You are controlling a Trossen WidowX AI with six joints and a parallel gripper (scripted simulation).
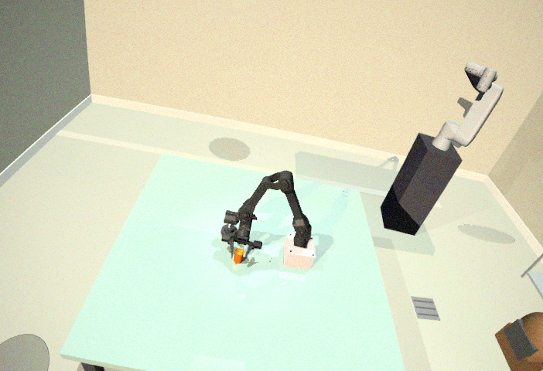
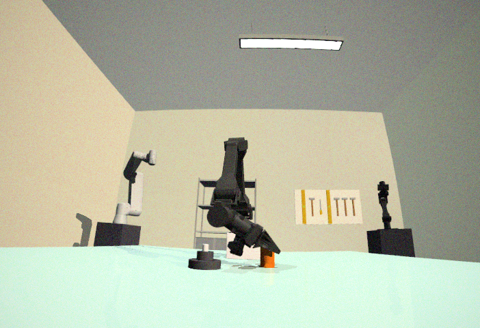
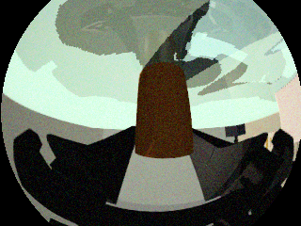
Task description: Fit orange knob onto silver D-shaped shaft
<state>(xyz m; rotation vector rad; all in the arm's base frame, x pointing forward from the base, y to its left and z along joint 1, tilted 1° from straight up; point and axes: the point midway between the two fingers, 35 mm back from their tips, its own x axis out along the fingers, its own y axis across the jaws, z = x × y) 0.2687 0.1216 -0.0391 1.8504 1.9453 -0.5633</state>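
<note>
The orange knob lies 30 mm to the right of my gripper tip. Round my gripper tip: dark round pedestal (190 mm to the right, 80 mm ahead, 10 mm below).
</note>
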